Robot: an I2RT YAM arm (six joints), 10 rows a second.
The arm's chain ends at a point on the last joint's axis. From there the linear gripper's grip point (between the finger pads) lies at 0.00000 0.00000 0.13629 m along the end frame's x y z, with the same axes.
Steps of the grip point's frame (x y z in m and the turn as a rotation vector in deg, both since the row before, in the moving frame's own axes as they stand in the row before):
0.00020 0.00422 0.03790 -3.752 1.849 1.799
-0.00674 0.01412 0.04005 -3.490 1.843 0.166
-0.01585 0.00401 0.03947 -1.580 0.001 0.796
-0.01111 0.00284 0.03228 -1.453 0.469 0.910
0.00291 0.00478 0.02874 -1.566 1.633 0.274
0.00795 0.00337 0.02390 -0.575 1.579 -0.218
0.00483 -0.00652 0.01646 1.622 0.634 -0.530
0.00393 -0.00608 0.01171 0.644 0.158 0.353
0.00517 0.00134 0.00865 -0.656 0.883 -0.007
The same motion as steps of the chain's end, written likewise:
-0.00405 -0.00476 0.03826 -3.752 1.849 1.799
-0.01111 0.00582 0.04037 -3.490 1.843 0.166
-0.01583 0.00025 0.03952 -1.580 0.001 0.796
-0.01220 -0.00062 0.03233 -1.453 0.469 0.910
-0.00096 0.00105 0.02885 -1.566 1.633 0.274
0.00419 0.00201 0.02396 -0.575 1.579 -0.218
0.00334 -0.00266 0.01652 1.622 0.634 -0.530
0.00355 -0.00455 0.01172 0.644 0.158 0.353
0.00307 -0.00022 0.00868 -0.656 0.883 -0.007

